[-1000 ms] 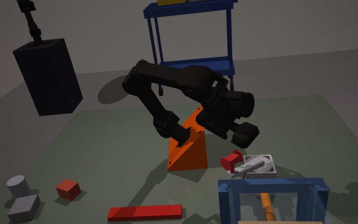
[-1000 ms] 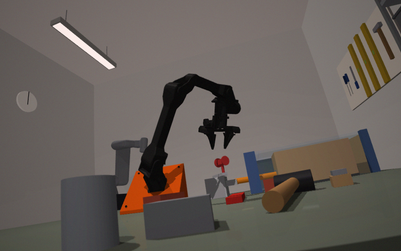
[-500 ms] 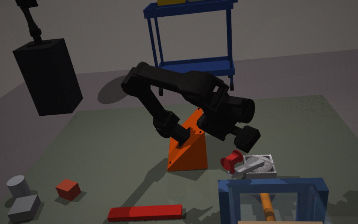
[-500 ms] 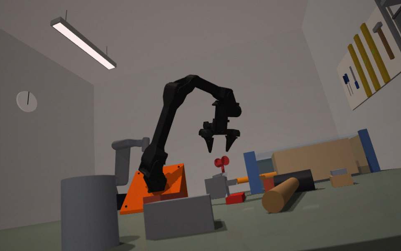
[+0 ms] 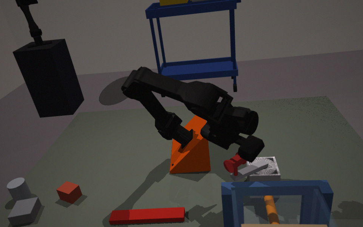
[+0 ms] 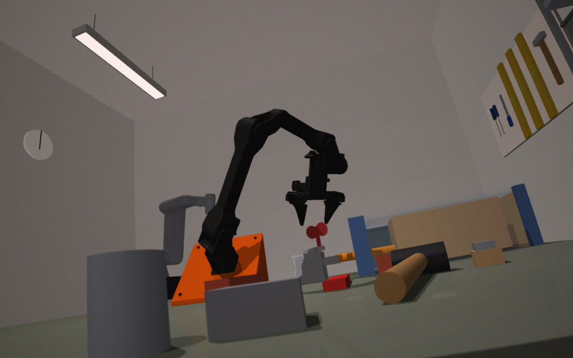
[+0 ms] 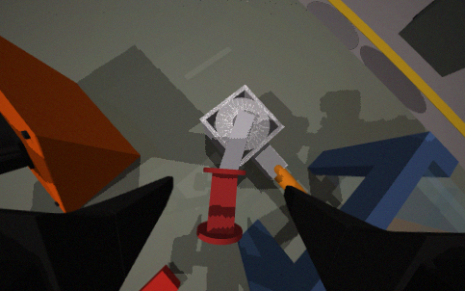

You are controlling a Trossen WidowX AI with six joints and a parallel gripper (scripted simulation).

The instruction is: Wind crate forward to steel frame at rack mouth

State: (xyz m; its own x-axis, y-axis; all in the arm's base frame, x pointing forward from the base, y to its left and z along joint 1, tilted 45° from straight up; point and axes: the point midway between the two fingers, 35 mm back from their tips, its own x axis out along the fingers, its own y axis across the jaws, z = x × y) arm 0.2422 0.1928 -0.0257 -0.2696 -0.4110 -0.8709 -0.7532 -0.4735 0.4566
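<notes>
The red knob is 4 cm below my gripper tip, 1 cm to the right of it and 1 cm ahead of it. Also, from my gripper tip: frame 12 cm ahead, 7 cm to the left, 6 cm below; then grey crank arm 7 cm below, 2 cm to the left, 1 cm behind; then grey winch 14 cm below, 7 cm to the left, 6 cm behind.
</notes>
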